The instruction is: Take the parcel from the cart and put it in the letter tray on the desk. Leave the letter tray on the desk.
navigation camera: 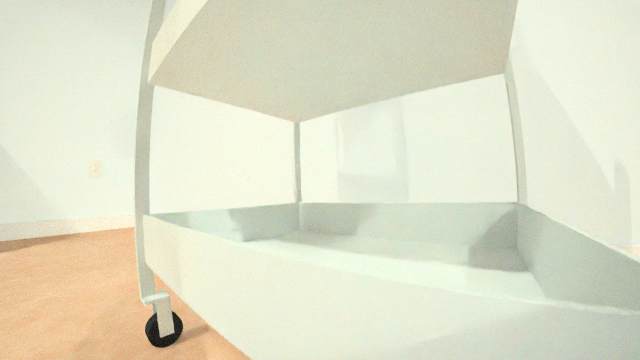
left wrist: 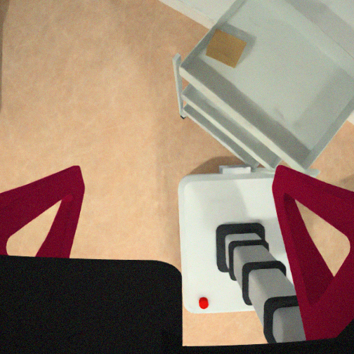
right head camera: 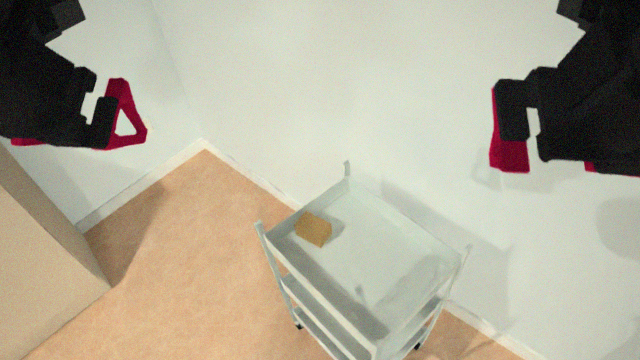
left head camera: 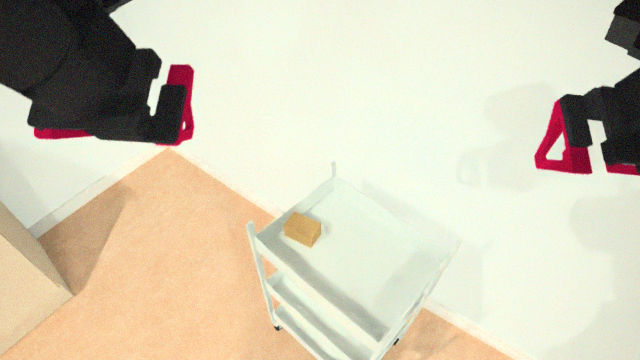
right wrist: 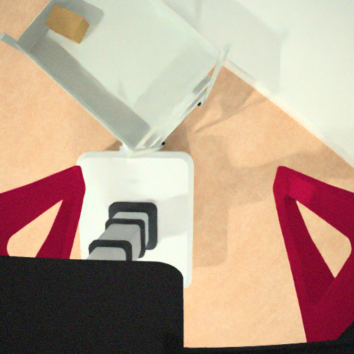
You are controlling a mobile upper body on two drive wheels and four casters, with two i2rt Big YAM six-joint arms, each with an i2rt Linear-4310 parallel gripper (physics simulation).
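Frame: origin at the left arm's base, x ahead, y left, z up, level; metres.
Where they show: left gripper, fingertip midpoint: (right head camera: pixel 112 135) (left head camera: pixel 148 130); right gripper, fingertip midpoint: (right head camera: pixel 539 161) (left head camera: pixel 573 164).
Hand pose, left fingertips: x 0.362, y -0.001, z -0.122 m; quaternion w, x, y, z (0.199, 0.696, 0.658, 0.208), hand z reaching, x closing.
Observation:
Each offset is from my left fingertips to the top centre of the thing. "spot": to the spot under its first point.
The parcel, a small tan box {dx +0.323, dy -0.128, dz -0.576 m} (left head camera: pixel 302 230) (right head camera: pixel 313 229) (left wrist: pixel 226 48) (right wrist: pixel 68 24), lies near the left corner of the top tray of the white three-tier cart (left head camera: pixel 370 240) (right head camera: pixel 385 240) (left wrist: pixel 290 65) (right wrist: pixel 140 55) (navigation camera: pixel 300 300). My left gripper (left head camera: pixel 112 137) (right head camera: pixel 70 145) (left wrist: pixel 177 176) is open and empty, at the upper left in the head views. My right gripper (left head camera: pixel 597 170) (right head camera: pixel 552 167) (right wrist: pixel 178 176) is open and empty, at the upper right. Both grippers are apart from the parcel. The letter tray does not show, and I cannot identify the desk.
My white base (left wrist: pixel 200 215) (right wrist: pixel 175 175) is very close to the cart's near corner. A white wall (left head camera: pixel 400 75) (right head camera: pixel 400 75) runs behind the cart. A beige furniture block (left head camera: pixel 27 290) (right head camera: pixel 45 265) stands at the left. A caster {spot: dx +0.261, dy -0.017, dz -1.255 m} (navigation camera: pixel 163 328) shows low at the left.

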